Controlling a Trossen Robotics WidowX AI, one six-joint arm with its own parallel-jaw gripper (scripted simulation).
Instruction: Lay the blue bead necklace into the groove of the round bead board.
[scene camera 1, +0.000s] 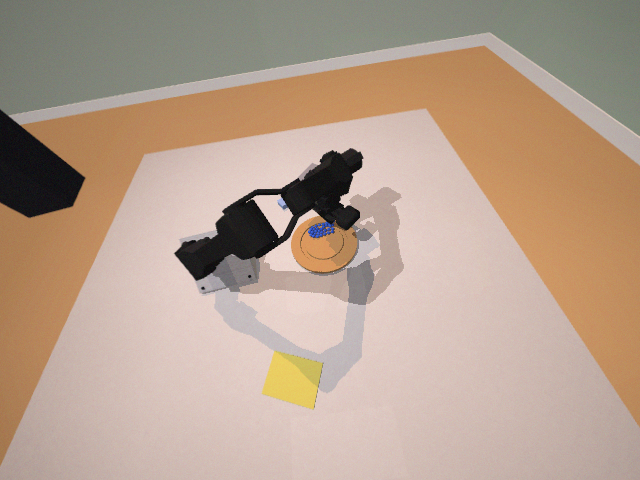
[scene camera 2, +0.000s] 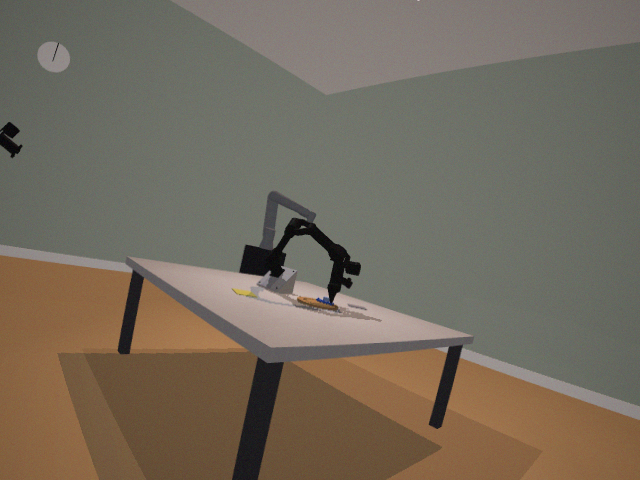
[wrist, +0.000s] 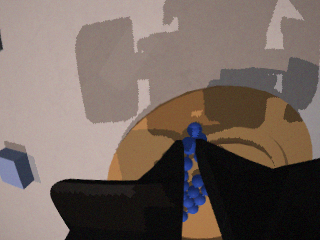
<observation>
The pictures show: the gripper, a flat yellow square and a round wooden bead board.
The gripper also shows in the wrist view.
</observation>
